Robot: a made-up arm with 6 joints.
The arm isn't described. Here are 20 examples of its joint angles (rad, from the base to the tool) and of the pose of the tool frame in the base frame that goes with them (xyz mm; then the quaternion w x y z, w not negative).
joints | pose
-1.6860 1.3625 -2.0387 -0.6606 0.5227 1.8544 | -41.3 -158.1 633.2 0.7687 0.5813 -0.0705 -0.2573
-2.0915 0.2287 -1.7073 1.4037 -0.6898 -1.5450 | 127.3 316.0 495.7 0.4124 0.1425 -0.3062 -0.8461
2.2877 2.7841 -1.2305 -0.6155 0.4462 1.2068 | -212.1 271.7 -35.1 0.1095 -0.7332 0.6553 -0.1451
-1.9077 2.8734 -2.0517 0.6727 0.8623 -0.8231 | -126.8 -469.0 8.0 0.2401 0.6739 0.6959 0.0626
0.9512 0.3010 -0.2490 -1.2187 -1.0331 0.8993 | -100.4 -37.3 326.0 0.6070 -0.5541 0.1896 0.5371
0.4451 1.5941 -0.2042 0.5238 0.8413 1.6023 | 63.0 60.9 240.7 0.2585 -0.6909 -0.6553 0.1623
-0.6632 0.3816 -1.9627 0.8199 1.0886 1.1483 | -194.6 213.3 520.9 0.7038 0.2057 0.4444 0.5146
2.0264 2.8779 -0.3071 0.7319 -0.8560 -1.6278 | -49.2 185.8 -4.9 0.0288 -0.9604 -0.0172 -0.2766
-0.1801 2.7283 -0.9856 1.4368 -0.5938 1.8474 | 312.4 -98.8 -12.7 0.2896 0.9466 -0.1416 -0.0069
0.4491 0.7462 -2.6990 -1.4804 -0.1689 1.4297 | -315.2 -138.2 616.5 0.9521 -0.0201 -0.2518 0.1723
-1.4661 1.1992 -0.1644 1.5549 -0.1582 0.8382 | -3.0 -83.1 269.0 0.3081 0.8796 -0.3557 0.0699
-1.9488 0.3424 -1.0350 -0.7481 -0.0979 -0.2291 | 53.8 122.1 486.7 0.1134 0.1371 0.3254 -0.9287
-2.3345 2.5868 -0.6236 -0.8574 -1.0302 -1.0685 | -170.7 -248.1 49.3 0.2132 0.2399 0.8787 -0.3533
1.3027 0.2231 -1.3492 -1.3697 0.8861 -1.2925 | -9.0 -246.6 470.4 0.6327 -0.3898 0.2808 -0.6074
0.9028 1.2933 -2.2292 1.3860 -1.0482 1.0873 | 75.8 -6.4 671.4 0.0317 0.4379 -0.2318 0.8680
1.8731 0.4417 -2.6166 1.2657 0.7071 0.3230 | 85.1 -428.3 503.4 0.0359 0.2764 0.2618 -0.9240
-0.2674 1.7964 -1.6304 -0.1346 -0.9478 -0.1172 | 337.8 -84.1 511.0 0.9162 -0.0389 0.3469 -0.1968
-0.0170 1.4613 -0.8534 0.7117 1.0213 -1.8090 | 183.3 38.5 337.8 0.2454 -0.6209 0.7243 0.1725
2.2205 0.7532 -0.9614 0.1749 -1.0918 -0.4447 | 27.8 -17.6 539.4 0.6004 -0.0697 0.1001 0.7903
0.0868 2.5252 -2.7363 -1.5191 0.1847 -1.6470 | 535.8 32.8 382.4 0.0298 0.5987 -0.0408 0.7994
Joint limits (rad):
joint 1: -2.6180..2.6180
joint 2: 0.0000..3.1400
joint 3: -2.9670..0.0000
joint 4: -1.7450..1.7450
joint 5: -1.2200..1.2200
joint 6: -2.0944..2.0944
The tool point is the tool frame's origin. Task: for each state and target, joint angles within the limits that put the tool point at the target. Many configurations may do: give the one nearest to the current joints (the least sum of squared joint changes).
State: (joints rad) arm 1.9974 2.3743 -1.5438 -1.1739 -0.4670 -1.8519
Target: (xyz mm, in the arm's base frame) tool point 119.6 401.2 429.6
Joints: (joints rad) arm 1.2210 1.9538 -1.7526 -1.1317 -0.3827 -1.8519
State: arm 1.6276 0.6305 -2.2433 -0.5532 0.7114 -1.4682
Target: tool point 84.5 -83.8 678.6
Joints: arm 2.1036 0.9853 -2.4179 -0.7122 0.6676 -1.4682
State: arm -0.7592 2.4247 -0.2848 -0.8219 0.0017 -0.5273
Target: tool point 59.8 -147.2 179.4
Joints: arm -1.1219 1.9402 -0.2370 -0.8396 0.1798 -0.5273
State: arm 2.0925 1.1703 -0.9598 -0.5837 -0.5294 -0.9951
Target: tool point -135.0 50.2 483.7
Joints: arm 2.5782 1.1274 -0.9326 -0.7065 -0.6606 -0.9951
